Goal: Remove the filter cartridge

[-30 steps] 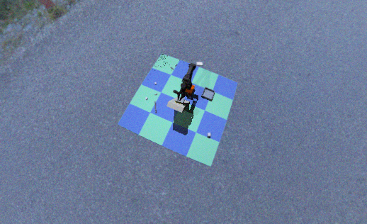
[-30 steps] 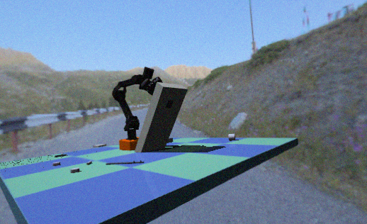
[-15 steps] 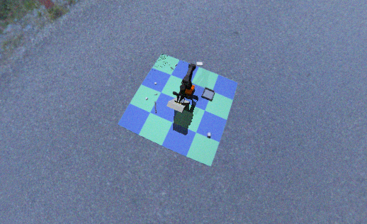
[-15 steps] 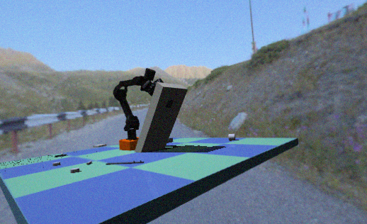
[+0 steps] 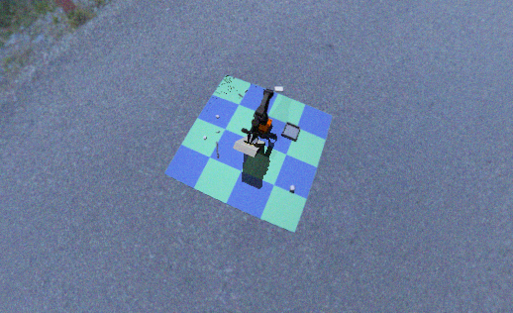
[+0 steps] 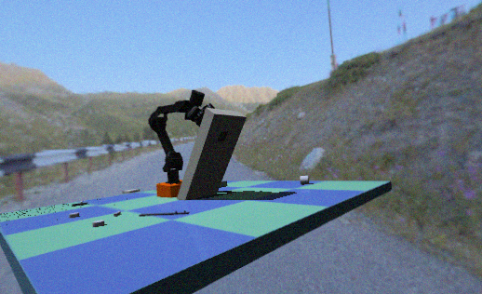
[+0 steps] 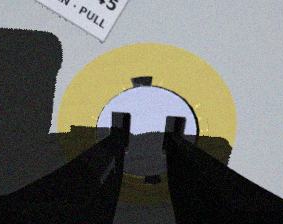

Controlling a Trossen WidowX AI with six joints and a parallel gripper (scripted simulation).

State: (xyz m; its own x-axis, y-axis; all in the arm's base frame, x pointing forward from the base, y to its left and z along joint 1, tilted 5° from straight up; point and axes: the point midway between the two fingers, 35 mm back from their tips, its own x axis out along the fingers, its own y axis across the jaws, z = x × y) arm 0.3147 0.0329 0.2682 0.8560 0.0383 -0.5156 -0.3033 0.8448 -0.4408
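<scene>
My gripper tip is now 20 mm short of the grey round filter cartridge and 10 mm above it. From my gripper tip the other things lie so: grey square tray 430 mm behind, 280 mm below, 250 mm to the left.
</scene>
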